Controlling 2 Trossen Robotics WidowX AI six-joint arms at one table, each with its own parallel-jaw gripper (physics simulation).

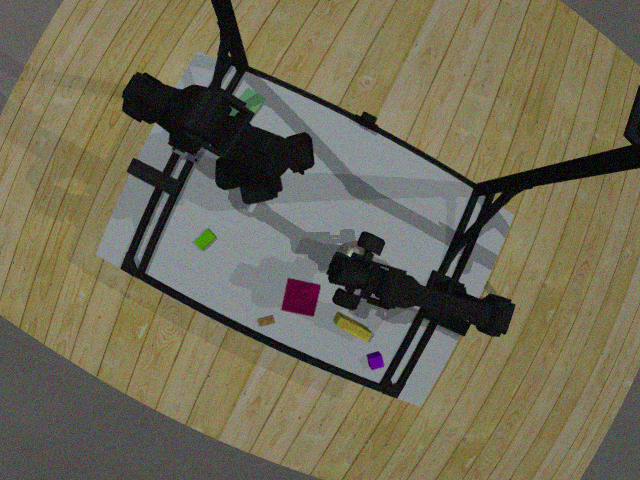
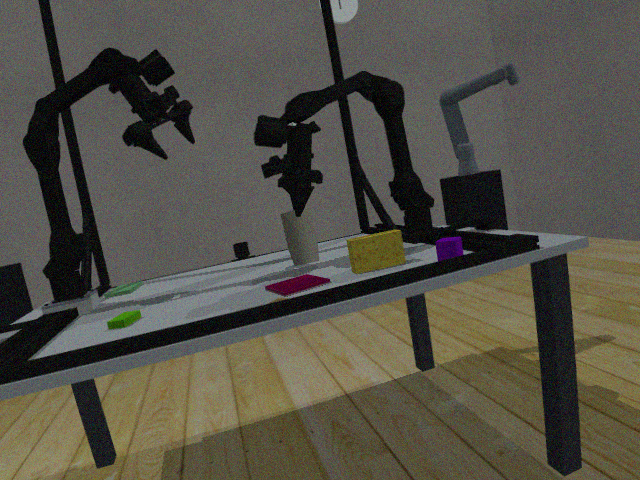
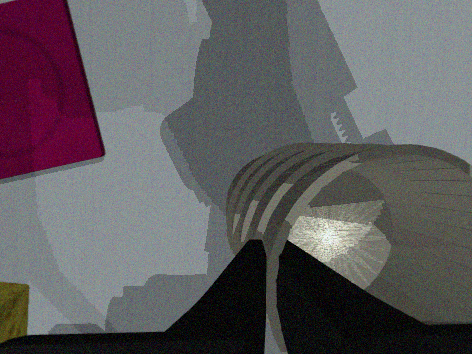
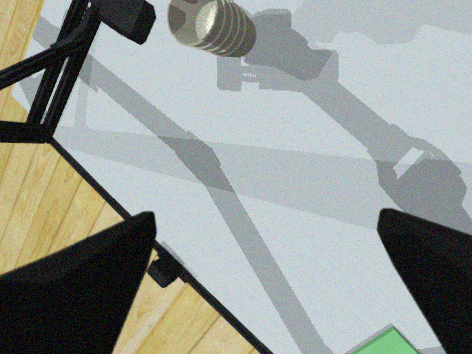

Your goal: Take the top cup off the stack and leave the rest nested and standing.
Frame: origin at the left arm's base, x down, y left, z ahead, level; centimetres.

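Seen in the pictures: left gripper, between the fingertips: (image 2: 297, 216) (image 3: 266, 253); right gripper, between the fingertips: (image 1: 281, 177) (image 2: 180, 150) (image 4: 266, 220); left arm's base, origin of its link: (image 1: 441, 290) (image 2: 420, 230); right arm's base, origin of its link: (image 1: 191, 142) (image 2: 70, 297).
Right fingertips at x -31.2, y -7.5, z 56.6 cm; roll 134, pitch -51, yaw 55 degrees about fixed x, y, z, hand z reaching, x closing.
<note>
Offsets run from my right fingertips to a thing's top centre. Level surfaces: height alone.
A stack of nested beige cups @[dz -23.2, dx +20.8, dy +8.7 cm] (image 1: 352, 249) (image 2: 300, 238) (image 3: 270, 189) (image 4: 224, 31) stands on the white table @[dx +33.3 cm] (image 1: 390, 157), leaning slightly. Several rims show one inside the other. My left gripper (image 2: 299, 209) (image 3: 266, 253) points down at the top of the stack. It is shut on the thin rim wall of the top cup, one finger inside and one outside. My right gripper (image 1: 280, 171) (image 2: 175, 147) (image 4: 266, 220) is wide open and empty, held high and far from the stack toward the table's other end.
A flat magenta tile @[dz -16.1, dx +32.5, dy +26.4 cm] (image 1: 301, 297) (image 2: 297, 284) (image 3: 76, 105) lies close to the stack. A yellow block @[dz -33.5, dx +26.3, dy +28.2 cm] (image 1: 352, 327) (image 2: 375, 250), a purple cube @[dz -45.7, dx +29.3, dy +36.3 cm] (image 1: 375, 360) (image 2: 449, 248), a small brown block @[dz -9.2, dx +32.5, dy +37.4 cm] (image 1: 266, 320), a green block @[dz +17.4, dx +31.8, dy +21.9 cm] (image 1: 205, 238) (image 2: 124, 319) and a light green tile @[dz +23.0, dx +32.3, dy -20.0 cm] (image 1: 252, 100) (image 4: 385, 342) also lie on the table.
</note>
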